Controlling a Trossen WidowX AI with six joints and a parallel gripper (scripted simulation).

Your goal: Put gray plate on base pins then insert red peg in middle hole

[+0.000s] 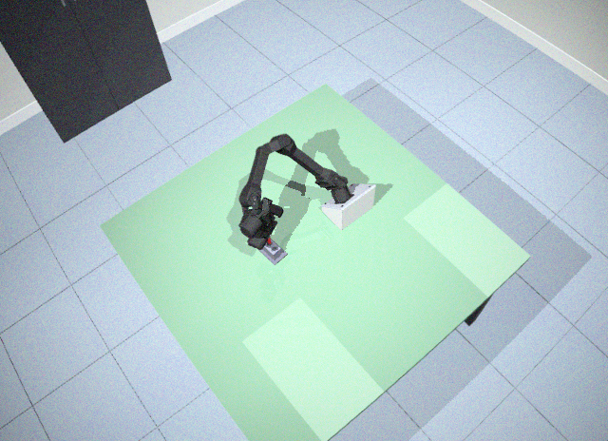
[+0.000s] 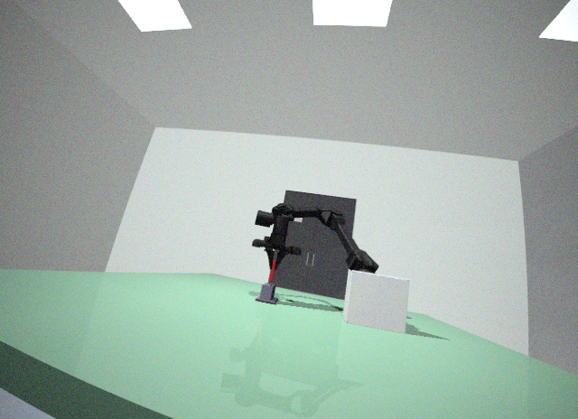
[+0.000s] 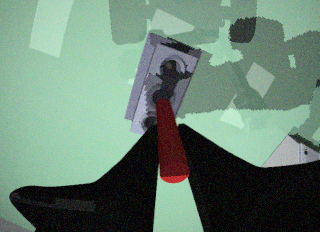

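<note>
The red peg is right at my gripper tip. Also, from my gripper tip: gray plate 70 mm below.
</note>
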